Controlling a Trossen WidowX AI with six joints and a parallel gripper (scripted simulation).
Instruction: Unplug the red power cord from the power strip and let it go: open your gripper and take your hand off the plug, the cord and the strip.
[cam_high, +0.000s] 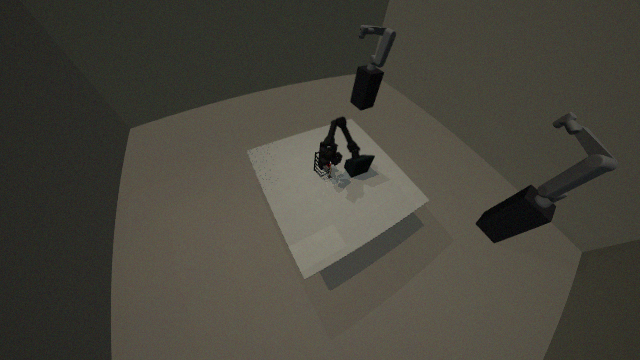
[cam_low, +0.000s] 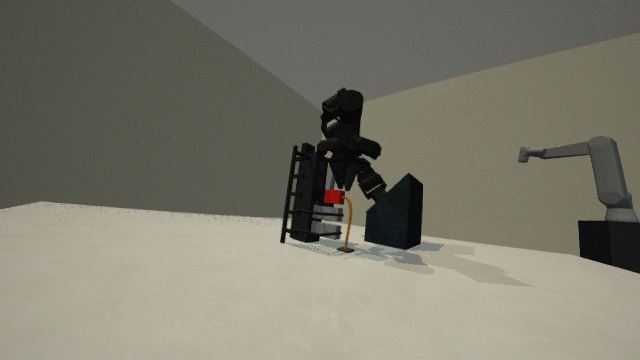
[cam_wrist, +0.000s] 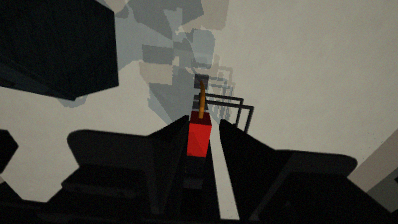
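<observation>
The red plug lies 50 mm to the right of my gripper tip and 10 mm below it.
</observation>
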